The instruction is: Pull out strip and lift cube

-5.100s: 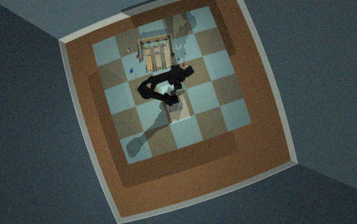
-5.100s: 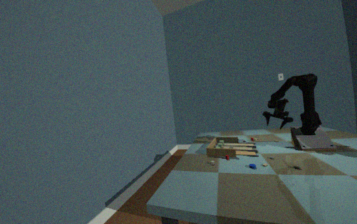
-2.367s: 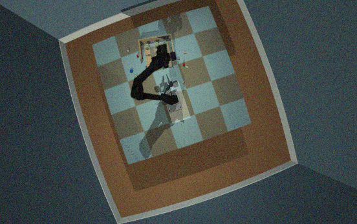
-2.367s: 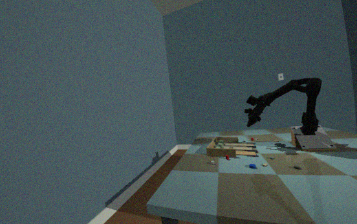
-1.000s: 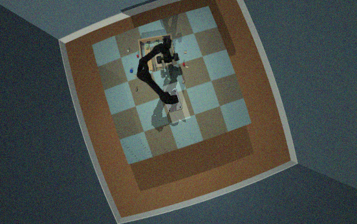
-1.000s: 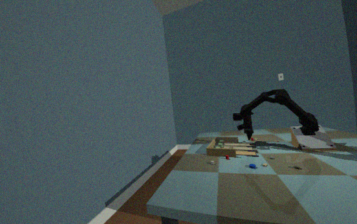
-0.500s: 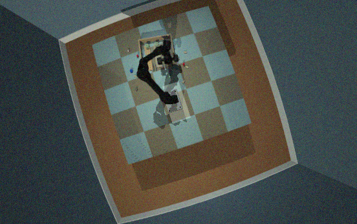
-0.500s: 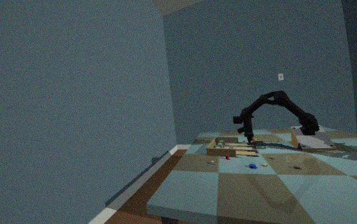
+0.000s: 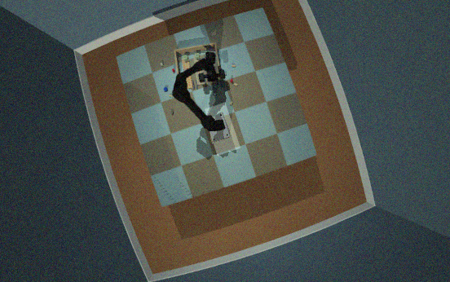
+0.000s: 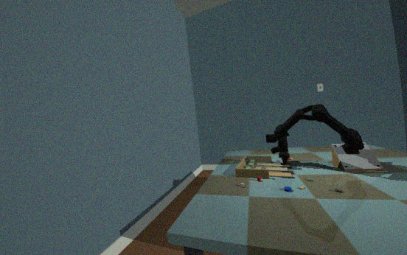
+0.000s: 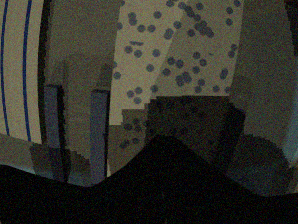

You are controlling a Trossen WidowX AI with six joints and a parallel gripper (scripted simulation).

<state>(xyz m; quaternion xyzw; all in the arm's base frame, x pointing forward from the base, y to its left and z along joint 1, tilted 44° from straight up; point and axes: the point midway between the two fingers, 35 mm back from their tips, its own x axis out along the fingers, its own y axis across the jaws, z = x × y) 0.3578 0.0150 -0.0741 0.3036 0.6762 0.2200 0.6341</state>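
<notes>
Right now the strip is 100 mm ahead of my gripper tip and 10 mm to the right of it.
</notes>
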